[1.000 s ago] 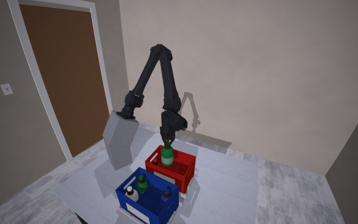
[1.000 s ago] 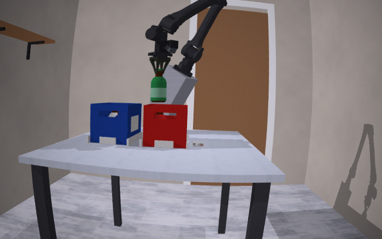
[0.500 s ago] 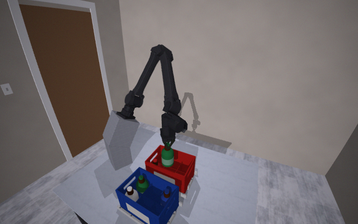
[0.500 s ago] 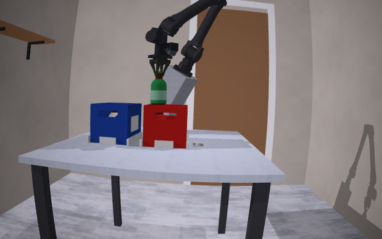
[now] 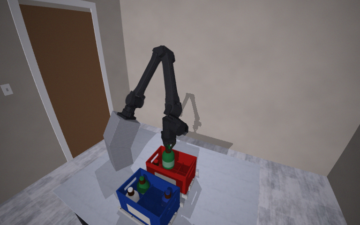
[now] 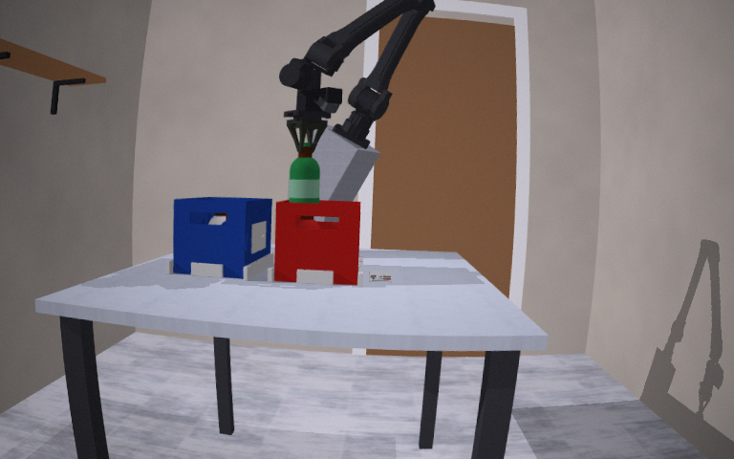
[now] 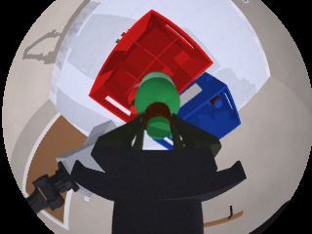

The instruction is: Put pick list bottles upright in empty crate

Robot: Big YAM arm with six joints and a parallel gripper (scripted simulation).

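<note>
Now: hand 22 cm above the red crate, 4 cm to the right of it and 1 cm past it. From my hand the other things lie so: blue crate: 22 cm below, 20 cm to the right; red-label bottle: 21 cm below, 10 cm behind, 1 cm to the right; blue bottle: 21 cm below, 15 cm to the right, 9 cm ahead.
</note>
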